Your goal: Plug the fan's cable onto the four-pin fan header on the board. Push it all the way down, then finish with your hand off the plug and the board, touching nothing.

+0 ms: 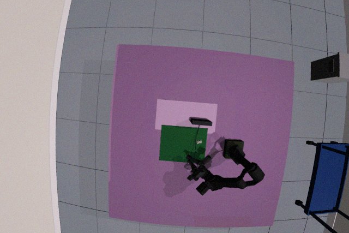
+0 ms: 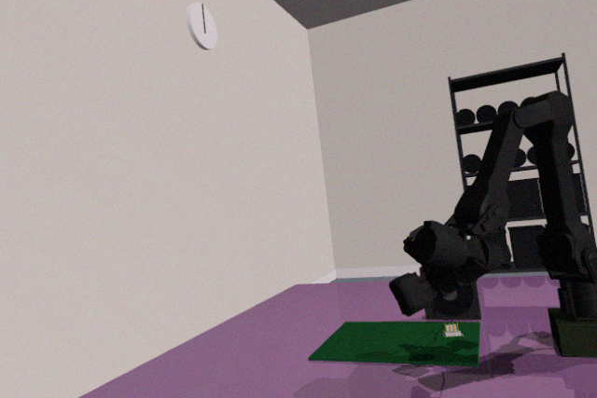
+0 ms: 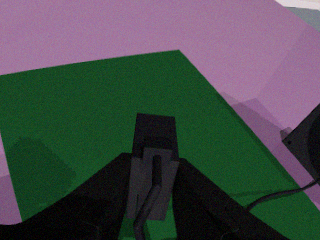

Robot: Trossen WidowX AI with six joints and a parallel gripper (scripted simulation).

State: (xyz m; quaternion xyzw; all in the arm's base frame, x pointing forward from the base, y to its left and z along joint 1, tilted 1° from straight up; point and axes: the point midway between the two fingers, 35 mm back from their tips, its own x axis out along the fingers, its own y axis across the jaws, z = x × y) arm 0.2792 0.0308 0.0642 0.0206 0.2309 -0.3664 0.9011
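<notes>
Now: gripper tip 110 mm above the green board, 70 mm to the left of it and 30 mm short of it. From my gripper tip the other things lie so: black fan: 210 mm to the right, 90 mm behind, 40 mm below; then fan plug: 10 mm below.
</notes>
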